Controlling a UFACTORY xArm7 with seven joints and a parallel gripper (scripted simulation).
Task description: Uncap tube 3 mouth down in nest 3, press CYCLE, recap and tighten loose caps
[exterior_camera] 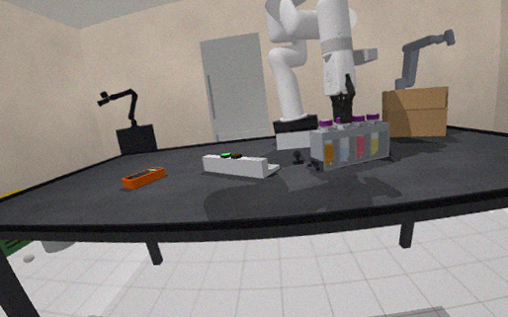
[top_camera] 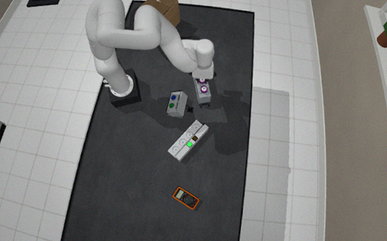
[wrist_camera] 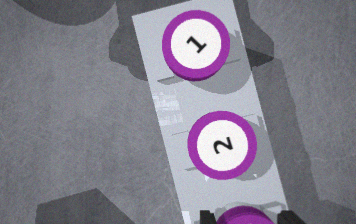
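My hand is 10 mm above the purple cap. Also, from my hand: blue cycle key (140 mm behind, 80 mm to the right, 60 mm below); then green ready key (150 mm behind, 120 mm to the right, 60 mm below); then key housing (130 mm behind, 100 mm to the right, 80 mm below).
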